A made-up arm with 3 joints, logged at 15 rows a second.
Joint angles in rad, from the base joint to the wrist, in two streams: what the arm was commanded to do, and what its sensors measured. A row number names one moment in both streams.
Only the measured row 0 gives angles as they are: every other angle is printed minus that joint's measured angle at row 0.
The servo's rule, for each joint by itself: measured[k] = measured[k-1] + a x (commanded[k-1-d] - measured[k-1]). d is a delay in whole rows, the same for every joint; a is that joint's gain. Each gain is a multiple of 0.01, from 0.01 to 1. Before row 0 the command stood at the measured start. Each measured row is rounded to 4 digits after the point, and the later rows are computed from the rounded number. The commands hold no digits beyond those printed.
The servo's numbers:
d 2
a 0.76 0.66 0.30
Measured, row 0: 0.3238, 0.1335, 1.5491
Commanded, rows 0 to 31: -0.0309, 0.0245, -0.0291; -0.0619, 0.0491, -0.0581; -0.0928, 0.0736, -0.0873; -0.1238, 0.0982, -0.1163; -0.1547, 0.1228, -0.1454; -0.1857, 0.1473, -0.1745; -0.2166, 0.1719, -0.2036; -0.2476, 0.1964, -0.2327; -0.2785, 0.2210, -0.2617; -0.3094, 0.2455, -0.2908; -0.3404, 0.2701, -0.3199; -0.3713, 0.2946, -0.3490; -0.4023, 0.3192, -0.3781; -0.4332, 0.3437, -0.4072; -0.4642, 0.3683, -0.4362; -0.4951, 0.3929, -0.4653; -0.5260, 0.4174, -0.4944; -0.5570, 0.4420, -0.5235; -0.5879, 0.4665, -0.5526; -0.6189, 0.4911, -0.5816; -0.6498, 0.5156, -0.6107; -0.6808, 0.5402, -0.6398; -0.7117, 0.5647, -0.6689; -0.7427, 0.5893, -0.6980; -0.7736, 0.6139, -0.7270; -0.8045, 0.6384, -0.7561; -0.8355, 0.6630, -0.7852; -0.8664, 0.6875, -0.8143; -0.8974, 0.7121, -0.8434; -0.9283, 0.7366, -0.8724; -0.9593, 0.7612, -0.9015; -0.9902, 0.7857, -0.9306
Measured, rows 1 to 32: 0.0000, 0.0000, 0.0000; 0.0000, 0.0000, 0.0000; -0.0235, 0.0162, -0.0087; -0.0527, 0.0379, -0.0235; -0.0832, 0.0615, -0.0426; -0.1141, 0.0857, -0.0647; -0.1450, 0.1102, -0.0889; -0.1759, 0.1347, -0.1146; -0.2068, 0.1593, -0.1413; -0.2378, 0.1838, -0.1687; -0.2687, 0.2084, -0.1966; -0.2996, 0.2329, -0.2249; -0.3306, 0.2575, -0.2534; -0.3615, 0.2820, -0.2821; -0.3925, 0.3066, -0.3109; -0.4234, 0.3311, -0.3398; -0.4544, 0.3557, -0.3687; -0.4853, 0.3803, -0.3977; -0.5162, 0.4048, -0.4267; -0.5472, 0.4294, -0.4557; -0.5781, 0.4539, -0.4848; -0.6091, 0.4785, -0.5138; -0.6400, 0.5030, -0.5429; -0.6710, 0.5276, -0.5720; -0.7019, 0.5521, -0.6011; -0.7329, 0.5767, -0.6302; -0.7638, 0.6013, -0.6592; -0.7947, 0.6258, -0.6883; -0.8257, 0.6504, -0.7174; -0.8566, 0.6749, -0.7465; -0.8876, 0.6995, -0.7756; -0.9185, 0.7240, -0.8046
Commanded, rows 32 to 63: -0.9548, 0.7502, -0.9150; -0.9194, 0.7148, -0.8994; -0.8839, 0.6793, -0.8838; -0.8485, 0.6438, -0.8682; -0.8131, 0.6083, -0.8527; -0.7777, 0.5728, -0.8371; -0.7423, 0.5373, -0.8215; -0.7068, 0.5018, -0.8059; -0.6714, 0.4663, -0.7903; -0.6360, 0.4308, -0.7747; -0.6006, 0.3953, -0.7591; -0.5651, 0.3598, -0.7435; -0.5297, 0.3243, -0.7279; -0.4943, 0.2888, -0.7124; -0.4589, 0.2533, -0.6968; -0.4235, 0.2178, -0.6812; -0.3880, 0.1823, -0.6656; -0.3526, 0.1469, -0.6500; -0.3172, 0.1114, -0.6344; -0.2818, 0.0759, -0.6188; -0.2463, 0.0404, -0.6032; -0.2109, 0.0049, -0.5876; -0.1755, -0.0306, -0.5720; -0.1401, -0.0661, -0.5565; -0.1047, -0.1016, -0.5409; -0.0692, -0.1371, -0.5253; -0.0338, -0.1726, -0.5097; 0.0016, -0.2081, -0.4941; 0.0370, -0.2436, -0.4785; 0.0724, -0.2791, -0.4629; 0.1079, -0.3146, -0.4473; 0.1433, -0.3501, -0.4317
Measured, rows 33 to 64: -0.9495, 0.7486, -0.8337; -0.9804, 0.7731, -0.8628; -0.9609, 0.7580, -0.8785; -0.9294, 0.7295, -0.8848; -0.8948, 0.6964, -0.8845; -0.8596, 0.6617, -0.8796; -0.8243, 0.6265, -0.8715; -0.7889, 0.5911, -0.8612; -0.7535, 0.5556, -0.8493; -0.7180, 0.5201, -0.8363; -0.6826, 0.4846, -0.8225; -0.6472, 0.4491, -0.8082; -0.6118, 0.4136, -0.7935; -0.5763, 0.3781, -0.7785; -0.5409, 0.3426, -0.7633; -0.5055, 0.3071, -0.7480; -0.4701, 0.2716, -0.7326; -0.4347, 0.2361, -0.7172; -0.3992, 0.2006, -0.7017; -0.3638, 0.1652, -0.6862; -0.3284, 0.1297, -0.6707; -0.2930, 0.0942, -0.6551; -0.2575, 0.0587, -0.6395; -0.2221, 0.0232, -0.6239; -0.1867, -0.0123, -0.6083; -0.1513, -0.0478, -0.5928; -0.1159, -0.0833, -0.5772; -0.0804, -0.1188, -0.5616; -0.0450, -0.1543, -0.5460; -0.0096, -0.1898, -0.5304; 0.0258, -0.2253, -0.5148; 0.0612, -0.2608, -0.4992
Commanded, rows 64 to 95: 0.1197, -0.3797, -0.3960; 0.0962, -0.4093, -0.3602; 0.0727, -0.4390, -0.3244; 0.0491, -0.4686, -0.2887; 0.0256, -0.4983, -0.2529; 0.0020, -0.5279, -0.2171; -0.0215, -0.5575, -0.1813; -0.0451, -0.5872, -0.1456; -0.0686, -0.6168, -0.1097; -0.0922, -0.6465, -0.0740; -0.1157, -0.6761, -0.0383; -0.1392, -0.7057, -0.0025; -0.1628, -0.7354, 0.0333; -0.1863, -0.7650, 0.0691; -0.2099, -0.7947, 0.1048; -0.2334, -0.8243, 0.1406; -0.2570, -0.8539, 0.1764; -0.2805, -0.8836, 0.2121; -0.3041, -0.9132, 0.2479; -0.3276, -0.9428, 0.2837; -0.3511, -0.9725, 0.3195; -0.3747, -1.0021, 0.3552; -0.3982, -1.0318, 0.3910; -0.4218, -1.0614, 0.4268; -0.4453, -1.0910, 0.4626; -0.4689, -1.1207, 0.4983; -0.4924, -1.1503, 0.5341; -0.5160, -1.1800, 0.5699; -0.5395, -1.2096, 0.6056; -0.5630, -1.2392, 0.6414; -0.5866, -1.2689, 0.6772; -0.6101, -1.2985, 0.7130
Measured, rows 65 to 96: 0.0967, -0.2963, -0.4836; 0.1321, -0.3318, -0.4680; 0.1227, -0.3634, -0.4464; 0.1026, -0.3937, -0.4205; 0.0799, -0.4236, -0.3917; 0.0565, -0.4533, -0.3608; 0.0330, -0.4830, -0.3284; 0.0094, -0.5126, -0.2950; -0.0141, -0.5422, -0.2609; -0.0377, -0.5719, -0.2263; -0.0612, -0.6015, -0.1913; -0.0848, -0.6312, -0.1561; -0.1083, -0.6608, -0.1208; -0.1318, -0.6904, -0.0853; -0.1554, -0.7201, -0.0497; -0.1789, -0.7497, -0.0141; -0.2025, -0.7794, 0.0216; -0.2260, -0.8090, 0.0573; -0.2496, -0.8386, 0.0930; -0.2731, -0.8683, 0.1287; -0.2967, -0.8979, 0.1645; -0.3202, -0.9275, 0.2003; -0.3437, -0.9572, 0.2361; -0.3673, -0.9868, 0.2718; -0.3908, -1.0165, 0.3076; -0.4144, -1.0461, 0.3434; -0.4379, -1.0757, 0.3792; -0.4615, -1.1054, 0.4149; -0.4850, -1.1350, 0.4507; -0.5086, -1.1647, 0.4865; -0.5321, -1.1943, 0.5222; -0.5556, -1.2239, 0.5580
